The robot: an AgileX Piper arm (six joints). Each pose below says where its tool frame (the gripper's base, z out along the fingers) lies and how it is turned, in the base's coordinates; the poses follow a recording.
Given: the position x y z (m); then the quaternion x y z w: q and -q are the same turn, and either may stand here.
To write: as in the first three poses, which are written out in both.
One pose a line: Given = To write
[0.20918 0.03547 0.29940 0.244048 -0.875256 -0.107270 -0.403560] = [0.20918 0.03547 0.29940 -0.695 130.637 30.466]
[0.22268 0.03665 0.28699 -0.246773 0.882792 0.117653 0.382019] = [0.22268 0.03665 0.28699 1.500 132.878 32.735]
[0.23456 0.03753 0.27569 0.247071 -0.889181 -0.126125 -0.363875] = [0.23456 0.03753 0.27569 3.588 134.698 34.646]
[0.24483 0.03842 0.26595 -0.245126 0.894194 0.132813 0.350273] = [0.24483 0.03842 0.26595 5.435 136.000 36.095]
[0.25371 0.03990 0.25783 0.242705 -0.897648 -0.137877 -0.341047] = [0.25371 0.03990 0.25783 6.882 136.832 37.142]
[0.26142 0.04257 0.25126 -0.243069 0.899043 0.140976 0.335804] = [0.26142 0.04257 0.25126 7.644 137.284 37.902]
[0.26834 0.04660 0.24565 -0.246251 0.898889 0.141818 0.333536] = [0.26834 0.04660 0.24565 7.715 137.500 38.355]
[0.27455 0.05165 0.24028 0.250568 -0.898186 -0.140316 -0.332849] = [0.27455 0.05165 0.24028 7.271 137.650 38.446]
